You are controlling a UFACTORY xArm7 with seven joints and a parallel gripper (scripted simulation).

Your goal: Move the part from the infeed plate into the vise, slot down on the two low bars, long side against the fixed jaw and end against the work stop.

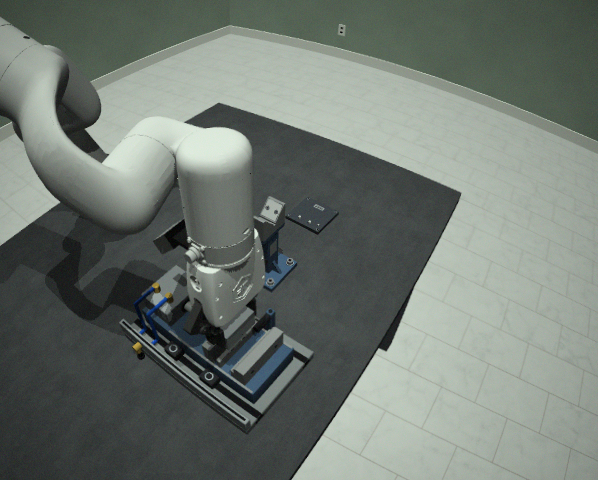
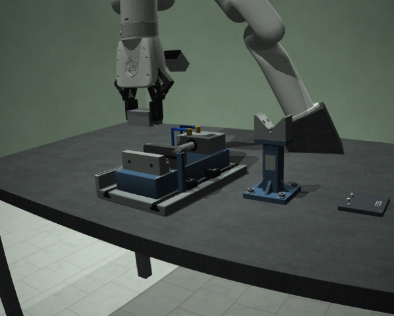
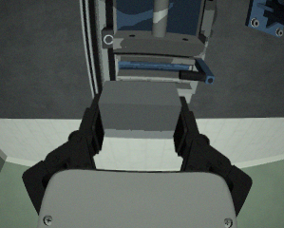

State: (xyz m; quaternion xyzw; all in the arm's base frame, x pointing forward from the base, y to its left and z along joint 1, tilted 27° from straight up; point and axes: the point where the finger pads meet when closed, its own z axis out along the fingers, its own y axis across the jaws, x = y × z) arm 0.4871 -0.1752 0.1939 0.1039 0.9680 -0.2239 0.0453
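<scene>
Right now my hand is 4 cm short of the fixed jaw, 1 cm to the right of it and 9 cm above it. Round my hand: work stop: 2 cm ahead, 6 cm to the left, 8 cm below; then part: 2 cm below; then moving jaw: 3 cm behind, 3 cm to the left, 9 cm below.
</scene>
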